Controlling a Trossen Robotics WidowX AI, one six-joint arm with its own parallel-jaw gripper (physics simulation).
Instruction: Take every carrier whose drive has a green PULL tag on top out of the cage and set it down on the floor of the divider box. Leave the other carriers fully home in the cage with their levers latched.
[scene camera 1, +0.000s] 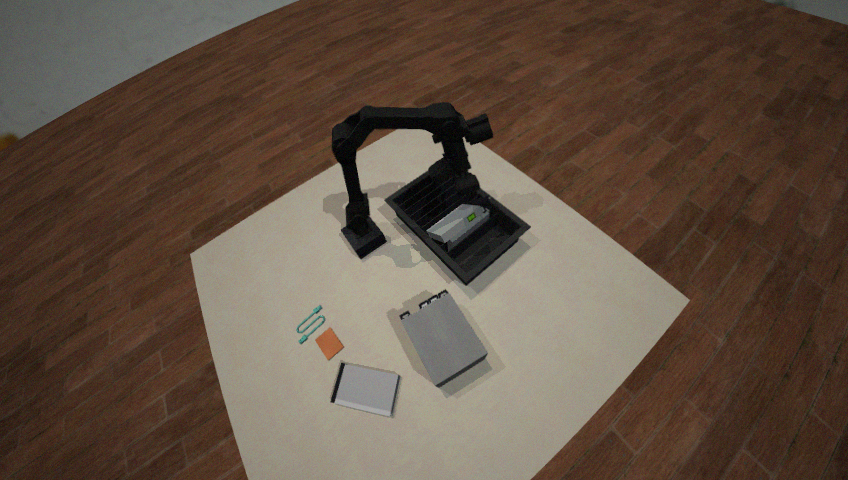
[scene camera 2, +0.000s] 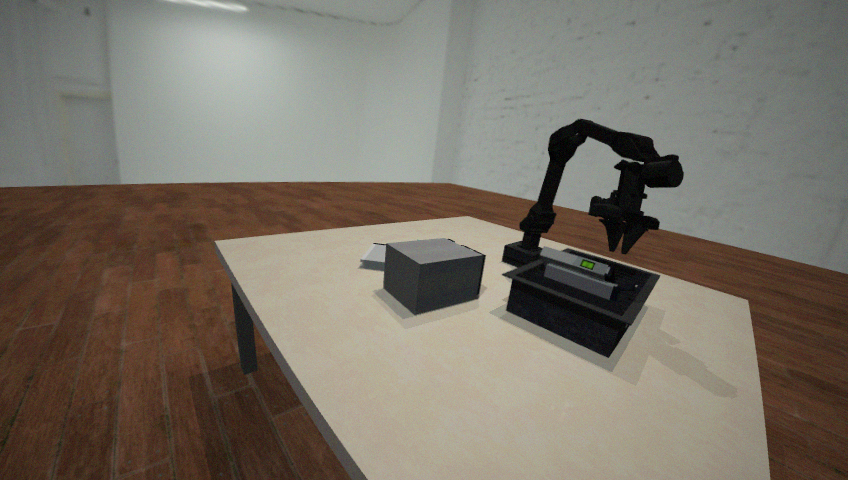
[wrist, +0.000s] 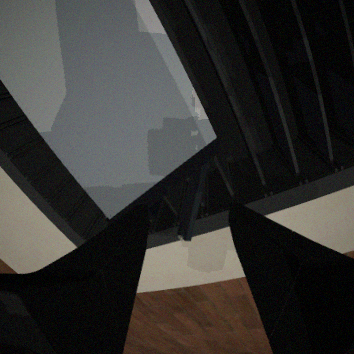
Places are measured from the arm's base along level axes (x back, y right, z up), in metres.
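Pixels of known places: gripper, fingertip midpoint: (scene camera 2: 617, 252) (wrist: 188, 211); arm's base at its link origin: (scene camera 1: 360, 228) (scene camera 2: 529, 247).
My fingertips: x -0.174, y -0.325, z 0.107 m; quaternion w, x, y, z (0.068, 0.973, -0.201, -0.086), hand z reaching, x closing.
Note:
Ahead of a thing's pixels: the offset from my fingertips to its middle. "pt": to the spot under its first point. Level surfaces: height alone.
A grey carrier @(dz -0.061, dx -0.034, dy +0.043 m) (scene camera 1: 443, 227) (scene camera 2: 580, 280) (wrist: 110, 100) with a green tag @(dz -0.030, dx -0.072, dy +0.038 m) (scene camera 1: 471, 217) (scene camera 2: 587, 264) lies tilted in the black divider box @(dz -0.137, dx +0.006, dy +0.050 m) (scene camera 1: 482, 270) (scene camera 2: 559, 315). Its upper side stands about at rim height in scene camera 2. A dark lever @(dz -0.070, dx -0.017, dy -0.038 m) (wrist: 192, 210) juts from its end in the wrist view. The grey cage @(dz -0.118, dx -0.292, dy +0.314 m) (scene camera 1: 443, 342) (scene camera 2: 434, 252) stands apart, with several carrier fronts along one edge; a gap separates one from the rest. Their latches are too small to read. My gripper (scene camera 2: 619, 249) (wrist: 188, 211) is partly open and empty, above the box beside the carrier's lever end.
A flat grey case @(dz -0.154, dx -0.271, dy +0.564 m) (scene camera 1: 367, 389) (scene camera 2: 373, 255) lies on the table @(dz -0.168 m) (scene camera 1: 565, 315) (scene camera 2: 476, 386) near the cage. A teal cable @(dz -0.163, dx -0.002, dy +0.629 m) (scene camera 1: 305, 327) and an orange square @(pt dz -0.163, dx -0.095, dy +0.600 m) (scene camera 1: 329, 343) lie near it. Thin divider walls (wrist: 272, 82) stand beside the carrier. The arm's base stands beside the box.

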